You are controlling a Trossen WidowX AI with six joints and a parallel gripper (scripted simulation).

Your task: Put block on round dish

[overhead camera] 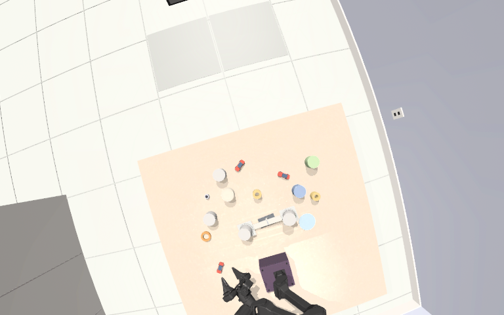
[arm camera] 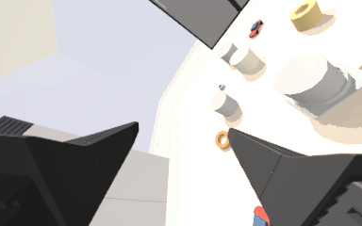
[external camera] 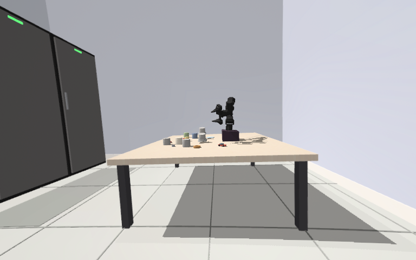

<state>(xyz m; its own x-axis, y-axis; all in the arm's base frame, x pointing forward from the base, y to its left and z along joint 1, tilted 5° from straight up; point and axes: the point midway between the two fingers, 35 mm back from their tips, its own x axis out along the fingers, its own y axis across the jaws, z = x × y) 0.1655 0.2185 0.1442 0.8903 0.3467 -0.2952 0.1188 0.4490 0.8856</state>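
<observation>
My gripper tip is now 10 cm short of the mint-green block, 12 cm to the left of it and 21 cm above it. From my gripper tip the other things lie so: balance beam: 11 cm ahead, 26 cm to the right, 21 cm below; then pale blue round dish: 3 cm ahead, 48 cm to the right, 25 cm below; then grey cup: 12 cm ahead, 39 cm to the right, 14 cm below.
</observation>
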